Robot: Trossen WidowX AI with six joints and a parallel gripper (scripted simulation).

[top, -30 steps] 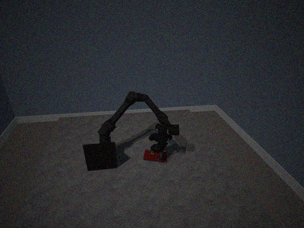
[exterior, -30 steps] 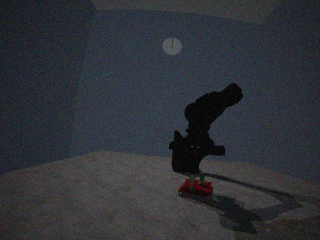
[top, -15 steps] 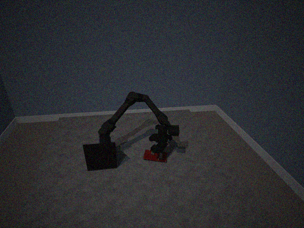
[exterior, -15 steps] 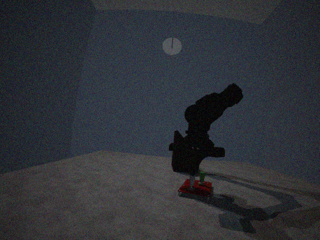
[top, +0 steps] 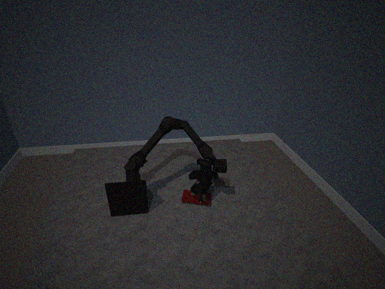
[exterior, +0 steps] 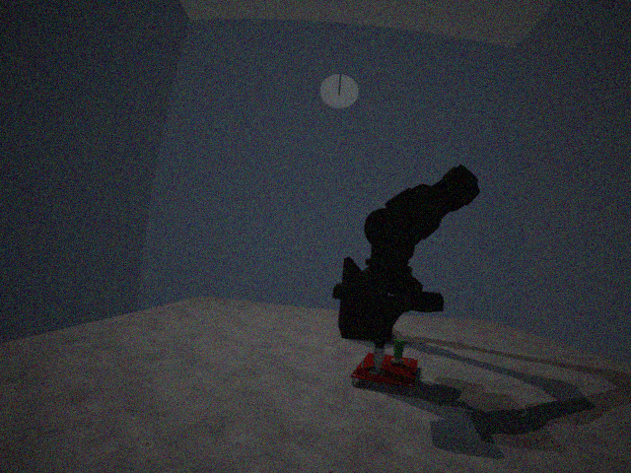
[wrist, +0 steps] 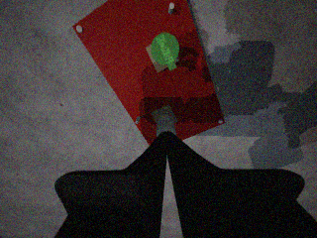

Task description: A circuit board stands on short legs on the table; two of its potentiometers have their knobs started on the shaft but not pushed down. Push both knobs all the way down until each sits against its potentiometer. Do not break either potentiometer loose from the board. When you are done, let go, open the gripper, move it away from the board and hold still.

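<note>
The grey knob is 10 mm below my gripper tip. Round my gripper tip: green knob: 50 mm to the left, 40 mm behind, 10 mm below.
</note>
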